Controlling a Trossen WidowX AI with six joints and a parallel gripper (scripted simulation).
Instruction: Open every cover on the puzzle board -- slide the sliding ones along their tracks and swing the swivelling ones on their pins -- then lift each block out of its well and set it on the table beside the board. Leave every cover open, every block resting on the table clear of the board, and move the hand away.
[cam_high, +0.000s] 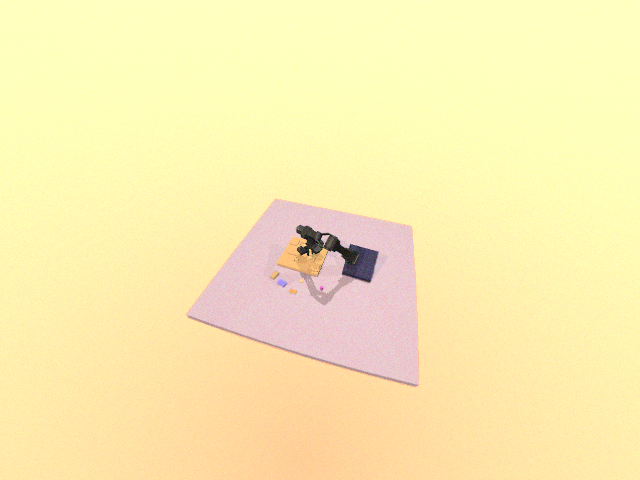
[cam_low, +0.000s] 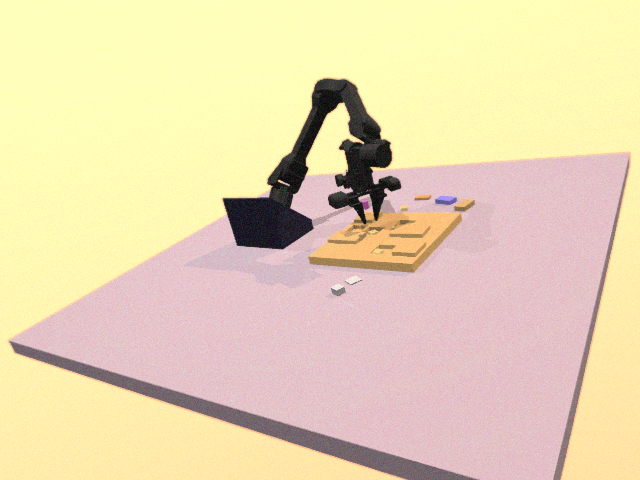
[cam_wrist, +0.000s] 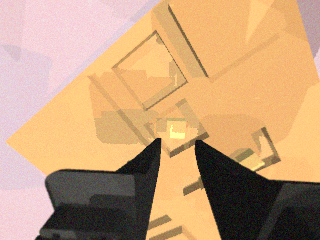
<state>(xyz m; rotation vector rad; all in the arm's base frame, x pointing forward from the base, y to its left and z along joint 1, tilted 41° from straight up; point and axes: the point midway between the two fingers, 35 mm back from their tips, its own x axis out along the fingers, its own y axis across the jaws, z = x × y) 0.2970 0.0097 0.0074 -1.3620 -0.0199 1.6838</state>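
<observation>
The magenta block lies 140 mm behind my gripper tip, 220 mm to the left of it and 30 mm below it. From my gripper tip the other things lie so: blue block (110 mm ahead, 260 mm to the left, 40 mm below); grey cube (60 mm ahead, 290 mm to the right, 40 mm below).
</observation>
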